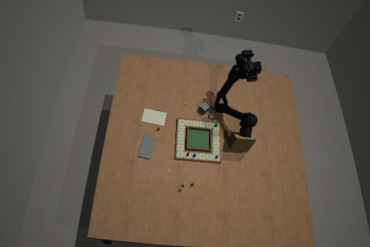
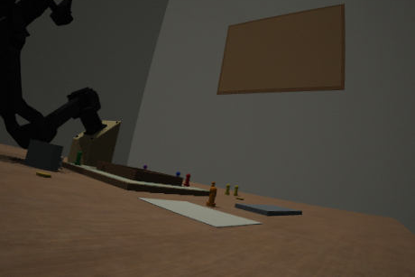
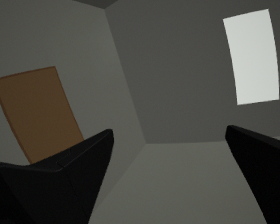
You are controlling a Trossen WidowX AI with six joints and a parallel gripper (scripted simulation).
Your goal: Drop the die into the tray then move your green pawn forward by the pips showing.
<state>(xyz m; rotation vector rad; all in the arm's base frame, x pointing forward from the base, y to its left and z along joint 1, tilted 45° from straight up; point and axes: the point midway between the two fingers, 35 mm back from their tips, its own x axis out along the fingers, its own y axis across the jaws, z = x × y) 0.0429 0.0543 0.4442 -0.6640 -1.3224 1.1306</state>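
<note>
Right now the white die is 500 mm below my gripper tip, 140 mm ahead of it and 90 mm to the left of it. Round my gripper tip: green pawn: 480 mm below, 160 mm to the left, 100 mm ahead; then green felt tray: 500 mm below, 270 mm to the left, 210 mm ahead; then grey box: 480 mm below, 190 mm ahead, 40 mm to the left.
</note>
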